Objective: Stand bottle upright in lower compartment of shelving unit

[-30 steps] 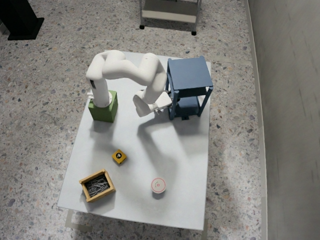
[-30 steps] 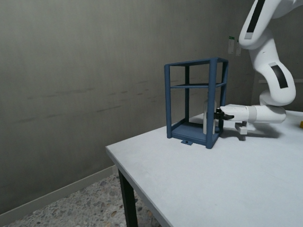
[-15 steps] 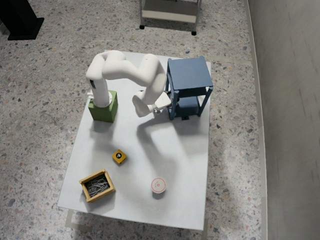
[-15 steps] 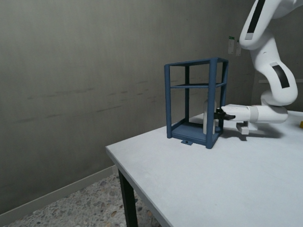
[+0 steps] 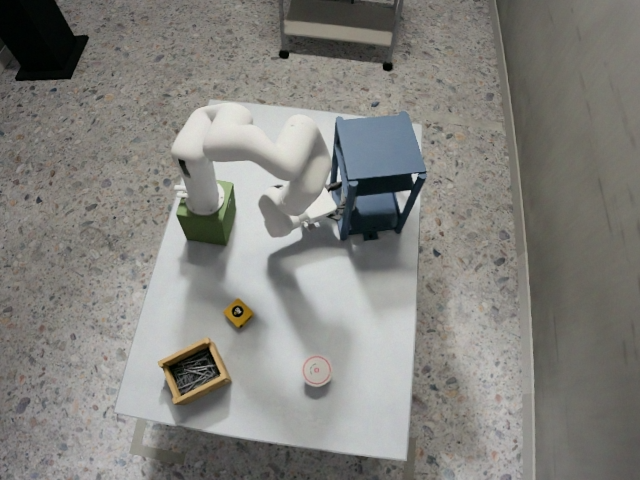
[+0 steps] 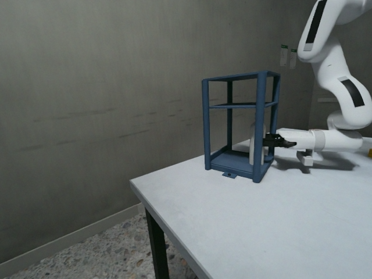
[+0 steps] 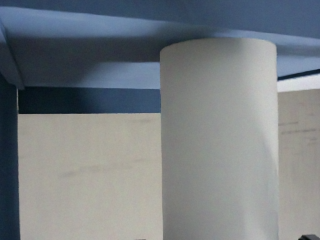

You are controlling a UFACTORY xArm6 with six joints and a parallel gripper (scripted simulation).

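The blue shelving unit lies 90 mm ahead of my hand, 20 mm to the left of it and 60 mm above it. From my hand the other things lie so: white round container 70 mm behind, 570 mm to the right, 90 mm below.
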